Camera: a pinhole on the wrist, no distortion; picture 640 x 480 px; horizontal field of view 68.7 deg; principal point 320.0 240.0 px. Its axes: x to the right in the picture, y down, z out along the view. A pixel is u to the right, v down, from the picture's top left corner.
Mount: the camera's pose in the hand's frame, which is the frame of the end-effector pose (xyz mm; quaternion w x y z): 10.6 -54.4 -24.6 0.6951 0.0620 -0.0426 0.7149
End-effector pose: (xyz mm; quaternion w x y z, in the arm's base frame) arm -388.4 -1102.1 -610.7 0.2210 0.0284 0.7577 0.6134
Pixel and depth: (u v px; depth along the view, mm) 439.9 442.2 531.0
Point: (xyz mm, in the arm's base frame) -6.7 -685.6 -632.3
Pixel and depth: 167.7 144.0 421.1
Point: -296.6 -789.3 -934.6
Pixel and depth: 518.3 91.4 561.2
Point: -383.8 -499.9 -657.1
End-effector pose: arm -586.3 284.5 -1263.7 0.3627 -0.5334 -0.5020 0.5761
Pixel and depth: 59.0 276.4 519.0
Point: -1071.6 289.7 -891.1
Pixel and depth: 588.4 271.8 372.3
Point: -940.6 180.2 -1386.4
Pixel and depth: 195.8 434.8 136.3
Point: -696.6 251.0 -1153.1
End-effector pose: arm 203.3 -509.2 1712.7 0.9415 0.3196 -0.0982 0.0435
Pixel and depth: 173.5 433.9 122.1
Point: 170.5 -654.3 1710.2
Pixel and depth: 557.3 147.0 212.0
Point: 223.6 -612.7 1892.8
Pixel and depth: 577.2 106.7 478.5
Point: 257.6 -691.4 2203.7
